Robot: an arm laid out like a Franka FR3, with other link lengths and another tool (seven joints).
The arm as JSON. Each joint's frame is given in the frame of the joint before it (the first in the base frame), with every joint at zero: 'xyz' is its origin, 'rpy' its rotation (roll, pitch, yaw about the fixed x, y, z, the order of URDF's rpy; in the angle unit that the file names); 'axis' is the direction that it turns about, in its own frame. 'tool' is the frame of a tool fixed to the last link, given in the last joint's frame.
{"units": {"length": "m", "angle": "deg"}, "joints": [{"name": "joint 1", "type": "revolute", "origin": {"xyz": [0.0, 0.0, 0.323], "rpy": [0.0, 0.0, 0.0]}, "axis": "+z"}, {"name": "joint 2", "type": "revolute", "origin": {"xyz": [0.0, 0.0, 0.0], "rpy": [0.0, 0.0, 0.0]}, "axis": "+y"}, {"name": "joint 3", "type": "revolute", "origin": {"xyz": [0.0, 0.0, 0.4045], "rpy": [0.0, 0.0, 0.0]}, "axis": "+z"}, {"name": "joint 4", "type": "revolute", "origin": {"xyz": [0.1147, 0.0, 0.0], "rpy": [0.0, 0.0, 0.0]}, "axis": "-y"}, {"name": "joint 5", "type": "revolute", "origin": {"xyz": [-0.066, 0.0, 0.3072], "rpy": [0.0, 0.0, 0.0]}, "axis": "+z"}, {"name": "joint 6", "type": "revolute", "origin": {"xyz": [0.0, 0.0, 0.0], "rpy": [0.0, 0.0, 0.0]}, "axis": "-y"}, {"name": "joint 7", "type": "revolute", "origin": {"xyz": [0.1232, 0.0, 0.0], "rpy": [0.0, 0.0, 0.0]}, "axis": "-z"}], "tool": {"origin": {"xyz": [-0.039, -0.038, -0.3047], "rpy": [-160.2, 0.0, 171.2]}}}
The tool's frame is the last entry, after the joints.
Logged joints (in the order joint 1, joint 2, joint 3, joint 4, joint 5, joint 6, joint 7), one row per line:
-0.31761, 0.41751, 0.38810, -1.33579, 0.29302, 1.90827, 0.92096
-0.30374, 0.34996, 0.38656, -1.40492, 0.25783, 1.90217, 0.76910
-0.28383, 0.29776, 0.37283, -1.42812, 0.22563, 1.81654, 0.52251
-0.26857, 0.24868, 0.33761, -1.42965, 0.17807, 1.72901, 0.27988
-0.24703, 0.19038, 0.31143, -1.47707, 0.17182, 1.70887, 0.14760
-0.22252, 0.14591, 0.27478, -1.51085, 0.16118, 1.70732, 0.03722
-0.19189, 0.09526, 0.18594, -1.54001, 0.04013, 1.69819, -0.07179
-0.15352, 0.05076, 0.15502, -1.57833, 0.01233, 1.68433, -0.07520
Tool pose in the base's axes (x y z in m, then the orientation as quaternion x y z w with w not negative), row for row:
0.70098, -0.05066, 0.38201, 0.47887, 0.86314, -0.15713, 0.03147
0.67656, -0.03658, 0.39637, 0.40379, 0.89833, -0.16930, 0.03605
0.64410, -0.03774, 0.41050, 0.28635, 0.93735, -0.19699, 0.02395
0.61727, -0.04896, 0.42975, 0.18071, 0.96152, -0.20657, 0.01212
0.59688, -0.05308, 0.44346, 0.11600, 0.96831, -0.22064, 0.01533
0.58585, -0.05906, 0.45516, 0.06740, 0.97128, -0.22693, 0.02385
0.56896, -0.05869, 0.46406, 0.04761, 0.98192, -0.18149, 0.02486
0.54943, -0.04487, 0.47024, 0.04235, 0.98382, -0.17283, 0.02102
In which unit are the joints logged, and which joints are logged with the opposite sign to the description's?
The joints are logged in radians. Opposite sign: joint 5.
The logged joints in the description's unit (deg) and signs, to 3 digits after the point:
-18.198, 23.922, 22.236, -76.535, -16.789, 109.336, 52.767
-17.403, 20.051, 22.148, -80.496, -14.773, 108.986, 44.066
-16.262, 17.060, 21.362, -81.825, -12.928, 104.080, 29.938
-15.388, 14.248, 19.344, -81.913, -10.203, 99.065, 16.036
-14.154, 10.908, 17.844, -84.630, -9.845, 97.911, 8.457
-12.749, 8.360, 15.744, -86.565, -9.235, 97.822, 2.133
-10.994, 5.458, 10.654, -88.236, -2.299, 97.299, -4.113
-8.796, 2.908, 8.882, -90.432, -0.706, 96.505, -4.309

